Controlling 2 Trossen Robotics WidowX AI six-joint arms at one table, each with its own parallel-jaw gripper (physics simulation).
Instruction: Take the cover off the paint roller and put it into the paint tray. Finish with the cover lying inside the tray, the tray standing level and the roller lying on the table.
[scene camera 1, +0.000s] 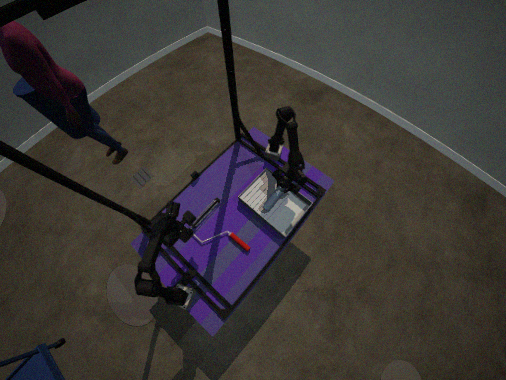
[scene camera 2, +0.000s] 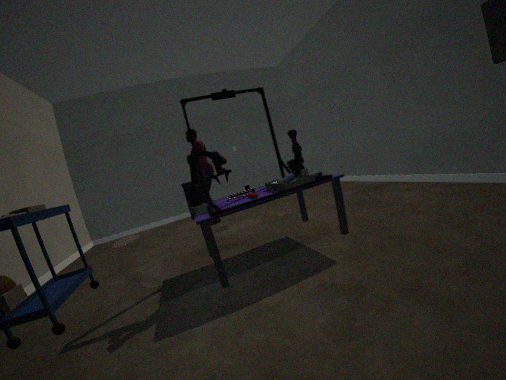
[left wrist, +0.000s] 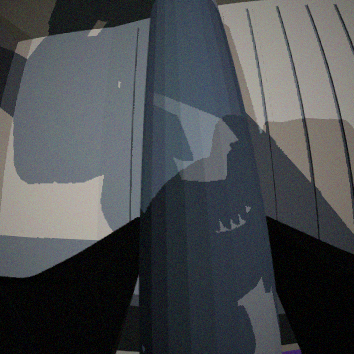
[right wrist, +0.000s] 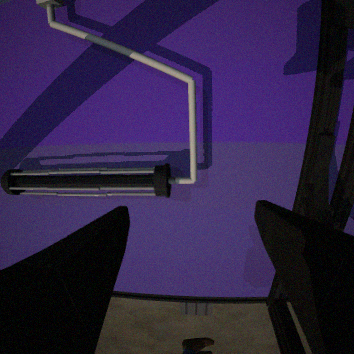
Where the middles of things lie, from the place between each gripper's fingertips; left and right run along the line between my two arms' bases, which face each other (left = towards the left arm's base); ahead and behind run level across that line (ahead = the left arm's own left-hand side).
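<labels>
The white paint tray (scene camera 1: 288, 210) is 3 cm below my left hand and 7 cm to the right of it. As for the roller cover (left wrist: 205, 271), I find it 4 cm to the right of my left hand and 1 cm behind it.
Counted from my right hand, the roller cover is 46 cm to the left, 32 cm ahead and 9 cm below. The white paint tray is 12 cm below that same right hand, 43 cm to the left of it and 33 cm ahead of it.
</labels>
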